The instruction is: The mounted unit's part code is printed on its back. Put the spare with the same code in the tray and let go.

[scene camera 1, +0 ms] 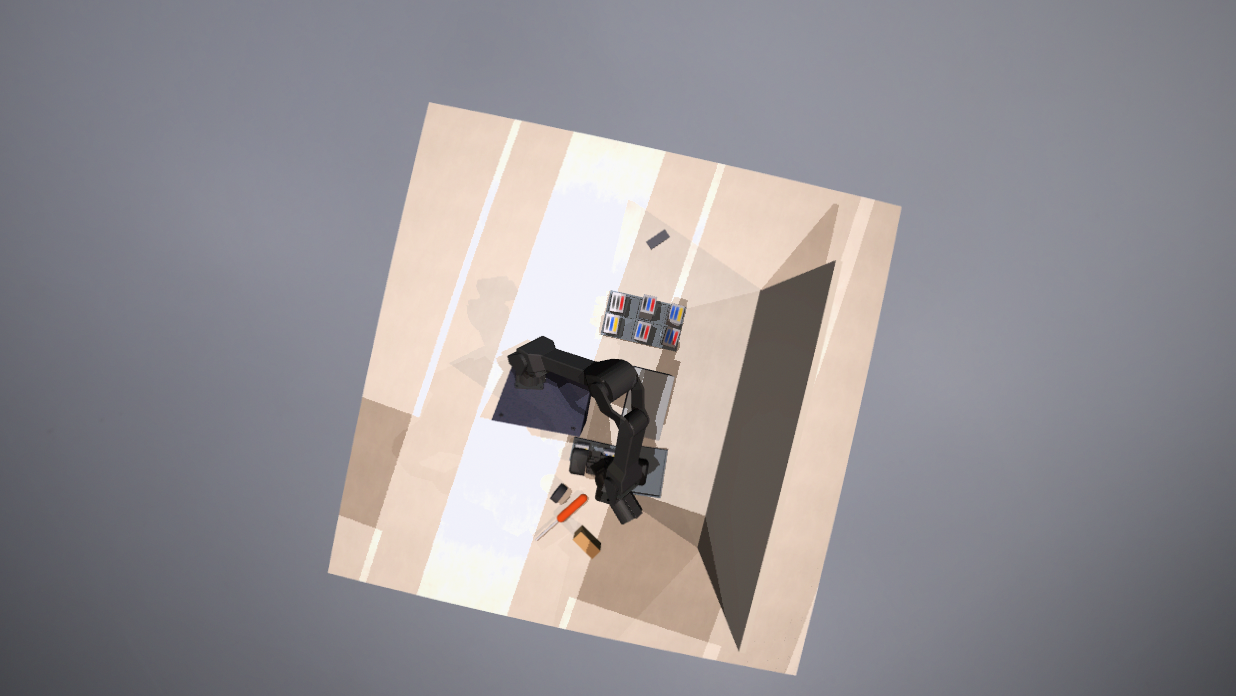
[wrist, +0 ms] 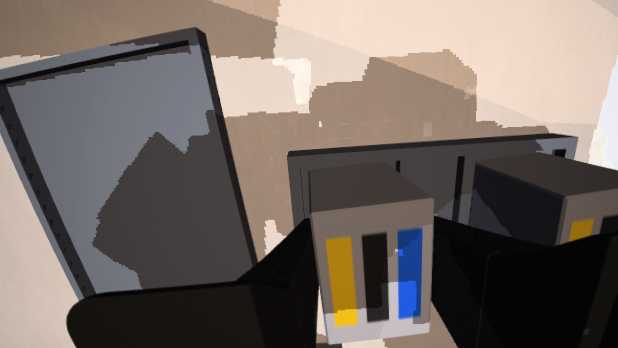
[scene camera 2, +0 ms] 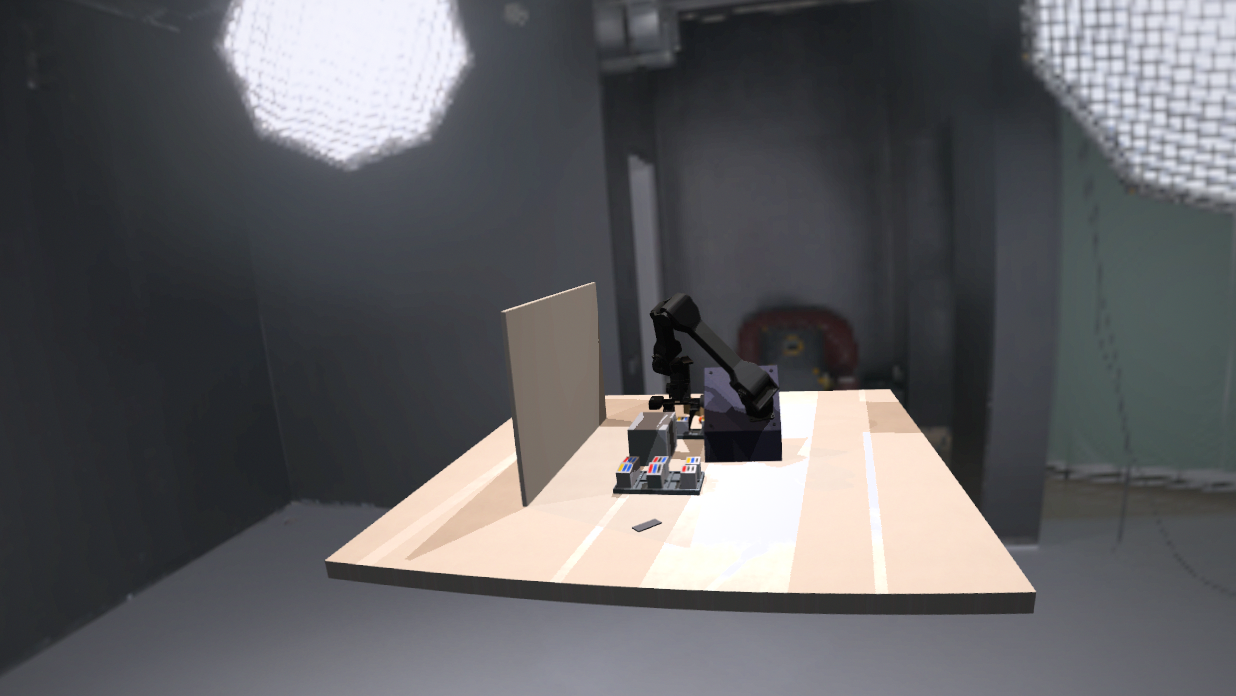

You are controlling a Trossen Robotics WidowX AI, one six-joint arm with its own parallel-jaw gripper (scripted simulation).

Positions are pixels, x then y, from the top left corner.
Labels:
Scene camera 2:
my gripper: 683, 430
grey mounted unit: 651, 434
tall brown panel: 552, 346

